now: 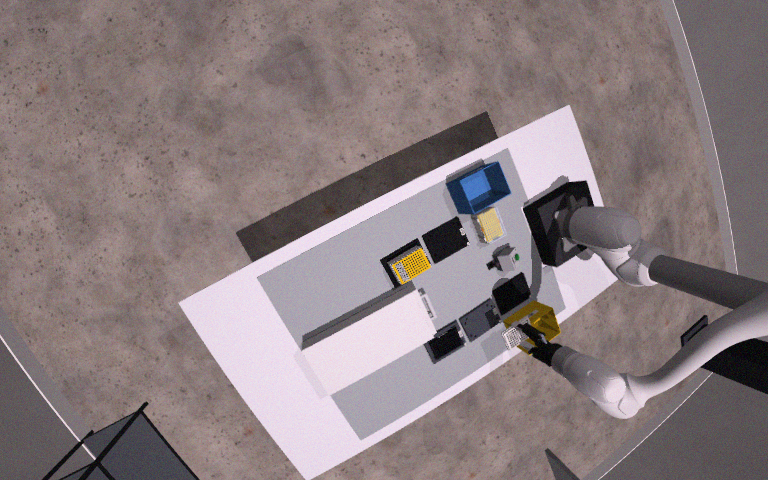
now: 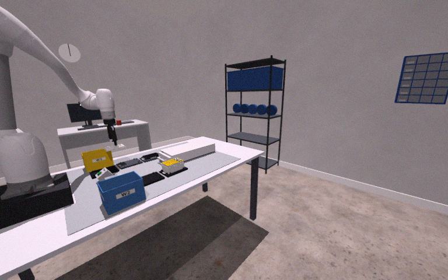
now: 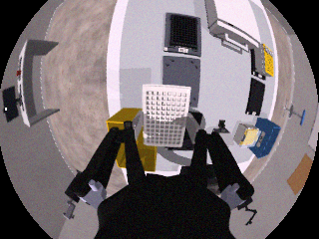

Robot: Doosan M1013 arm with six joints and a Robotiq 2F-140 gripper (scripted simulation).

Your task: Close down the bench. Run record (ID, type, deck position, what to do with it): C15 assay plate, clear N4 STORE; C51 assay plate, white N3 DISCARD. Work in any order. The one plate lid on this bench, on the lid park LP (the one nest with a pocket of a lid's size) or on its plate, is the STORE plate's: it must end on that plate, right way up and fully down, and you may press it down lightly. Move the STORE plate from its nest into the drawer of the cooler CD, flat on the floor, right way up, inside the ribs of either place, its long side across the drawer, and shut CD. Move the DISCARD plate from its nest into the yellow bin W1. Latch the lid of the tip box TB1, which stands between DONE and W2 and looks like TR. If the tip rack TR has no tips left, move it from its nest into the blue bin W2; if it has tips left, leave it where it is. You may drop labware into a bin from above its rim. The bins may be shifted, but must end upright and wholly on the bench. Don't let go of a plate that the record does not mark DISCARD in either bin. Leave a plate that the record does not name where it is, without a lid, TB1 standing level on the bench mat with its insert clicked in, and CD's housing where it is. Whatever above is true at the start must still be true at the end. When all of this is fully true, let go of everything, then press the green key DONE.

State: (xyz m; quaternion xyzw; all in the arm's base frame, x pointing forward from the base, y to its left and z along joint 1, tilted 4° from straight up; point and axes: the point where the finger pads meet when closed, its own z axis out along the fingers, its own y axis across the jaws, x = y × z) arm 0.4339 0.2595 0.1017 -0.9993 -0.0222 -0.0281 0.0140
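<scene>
Right now my hand is 25 cm to the left of the green key DONE, 15 cm past it and 10 cm above it. The rest, counted from my hand: white plate (2 cm below); then yellow bin W1 (13 cm below, 12 cm behind, 8 cm to the left); then dark gridded plate (25 cm ahead, 15 cm below, 4 cm to the right).
</scene>
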